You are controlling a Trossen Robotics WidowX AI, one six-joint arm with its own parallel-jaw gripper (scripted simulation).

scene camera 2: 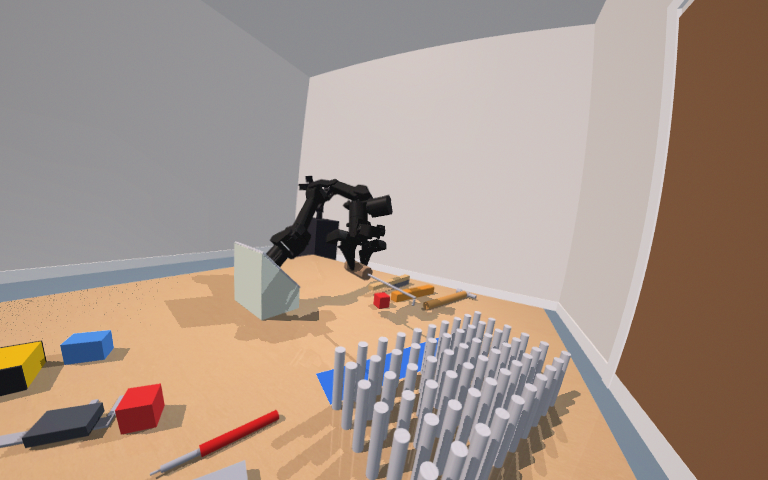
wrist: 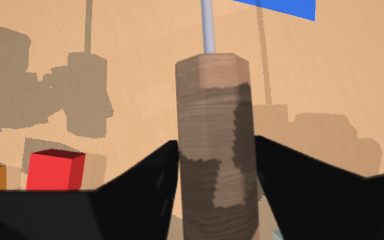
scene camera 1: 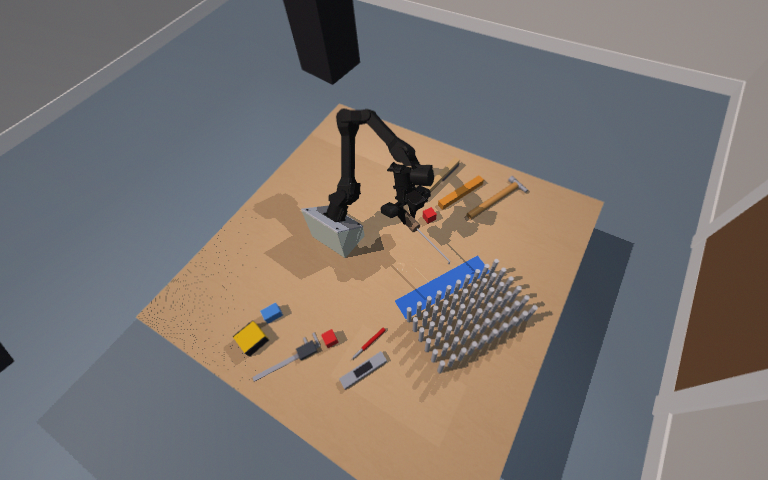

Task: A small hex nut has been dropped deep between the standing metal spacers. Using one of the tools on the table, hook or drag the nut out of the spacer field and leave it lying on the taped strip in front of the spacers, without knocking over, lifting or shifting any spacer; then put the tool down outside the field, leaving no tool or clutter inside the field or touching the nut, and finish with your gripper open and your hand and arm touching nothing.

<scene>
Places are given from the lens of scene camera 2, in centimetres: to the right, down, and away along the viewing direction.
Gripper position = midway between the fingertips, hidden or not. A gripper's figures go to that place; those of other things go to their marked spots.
my gripper (scene camera 2: 358, 271): -7, 9, 63
red cube (scene camera 2: 140, 408): -32, 22, 23
</scene>
